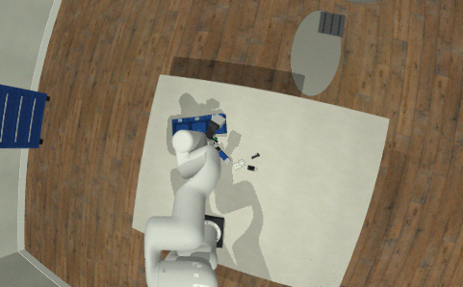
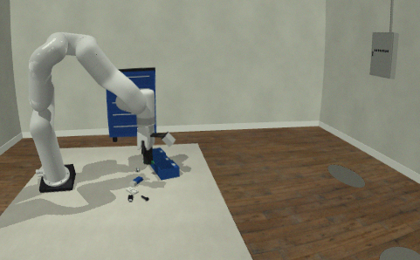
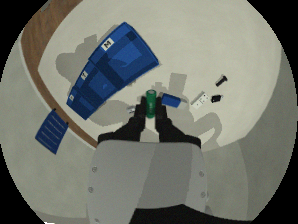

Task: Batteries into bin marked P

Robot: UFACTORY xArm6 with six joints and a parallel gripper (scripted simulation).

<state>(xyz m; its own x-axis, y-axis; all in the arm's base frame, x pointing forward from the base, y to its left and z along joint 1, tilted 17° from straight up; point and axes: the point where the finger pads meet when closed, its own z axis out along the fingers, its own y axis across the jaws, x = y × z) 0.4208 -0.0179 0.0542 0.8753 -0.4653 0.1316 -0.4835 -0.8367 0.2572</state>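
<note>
My gripper is now 90 mm to the right of the blue bin, 70 mm short of it and 70 mm above it. From my hand the other things lie so: green battery 20 mm below; then grey piece 80 mm to the left, 80 mm below, 40 mm behind; then blue-and-white cylinder 80 mm below, 70 mm behind, 30 mm to the right.
</note>
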